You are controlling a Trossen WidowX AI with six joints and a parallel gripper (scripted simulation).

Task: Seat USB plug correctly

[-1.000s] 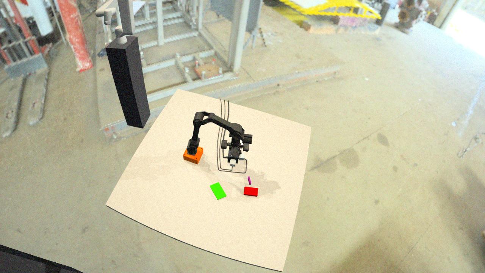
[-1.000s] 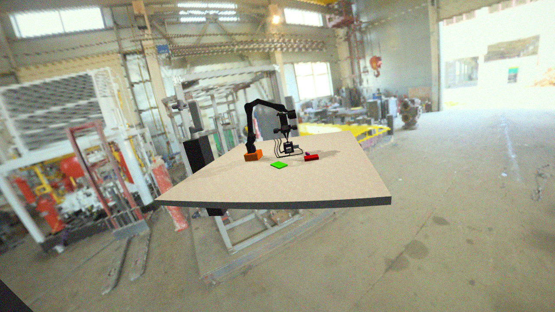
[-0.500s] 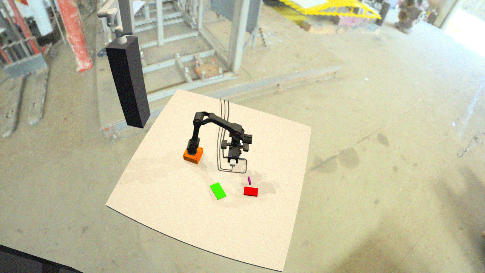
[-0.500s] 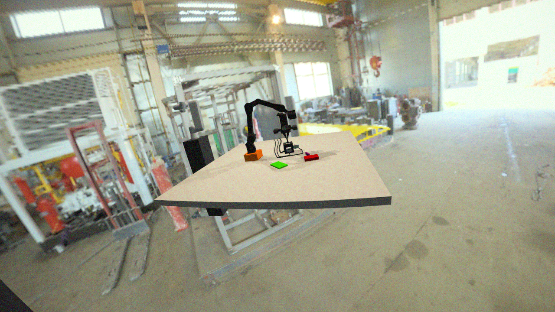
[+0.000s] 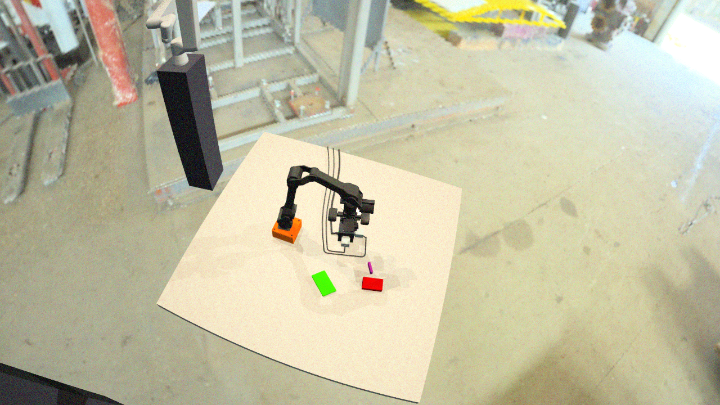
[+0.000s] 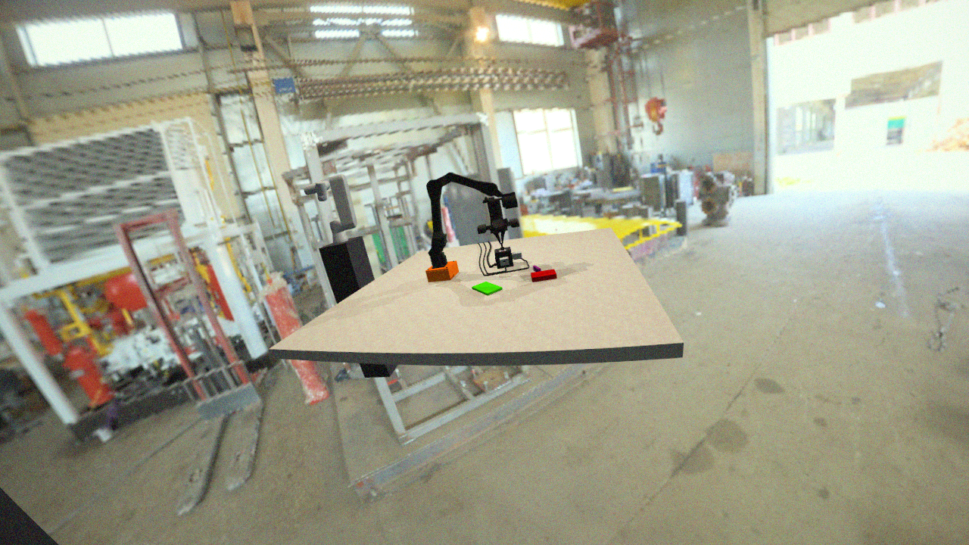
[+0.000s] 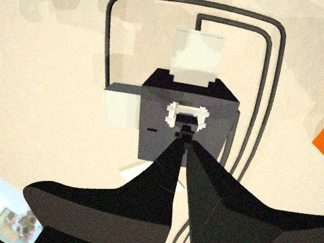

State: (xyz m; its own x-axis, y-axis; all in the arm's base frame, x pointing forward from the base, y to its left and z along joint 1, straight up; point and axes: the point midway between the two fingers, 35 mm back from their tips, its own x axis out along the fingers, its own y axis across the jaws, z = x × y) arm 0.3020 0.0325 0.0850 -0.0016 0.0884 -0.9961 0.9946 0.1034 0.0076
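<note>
Right now the USB plug is 2 cm below my gripper tip. Also, from my gripper tip: white card 1 cm ahead, 18 cm to the left, 10 cm below; then USB socket 4 cm below; then small magenta stick 14 cm ahead, 15 cm to the right, 10 cm below.
</note>
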